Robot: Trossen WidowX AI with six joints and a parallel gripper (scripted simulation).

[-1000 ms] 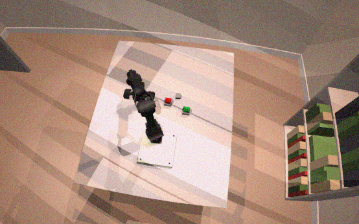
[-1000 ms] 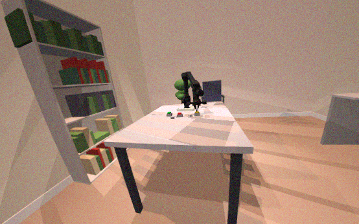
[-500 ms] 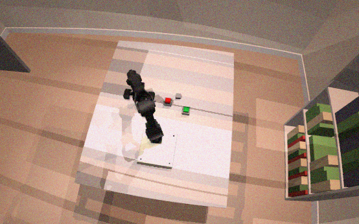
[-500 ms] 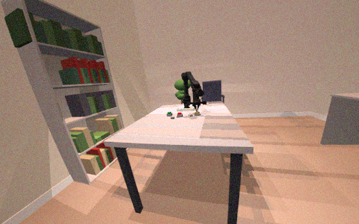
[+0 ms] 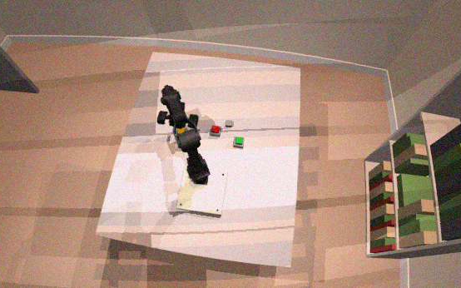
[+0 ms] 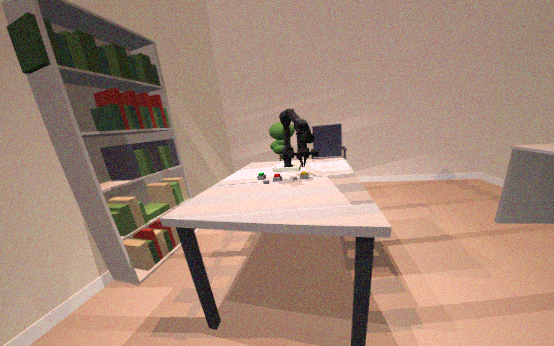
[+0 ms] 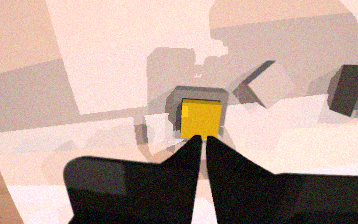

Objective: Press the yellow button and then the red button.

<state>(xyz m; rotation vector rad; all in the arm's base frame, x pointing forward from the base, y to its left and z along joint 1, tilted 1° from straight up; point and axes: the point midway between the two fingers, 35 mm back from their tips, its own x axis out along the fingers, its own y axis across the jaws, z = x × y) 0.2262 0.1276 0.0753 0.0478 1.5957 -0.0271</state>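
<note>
Now: gripper tip 4 cm above the yellow button. Round my gripper tip: green button 29 cm to the right, 4 cm below, 2 cm behind; red button 17 cm to the right, 4 cm below, 3 cm ahead; small grey block 23 cm to the right, 8 cm ahead, 6 cm below.
</note>
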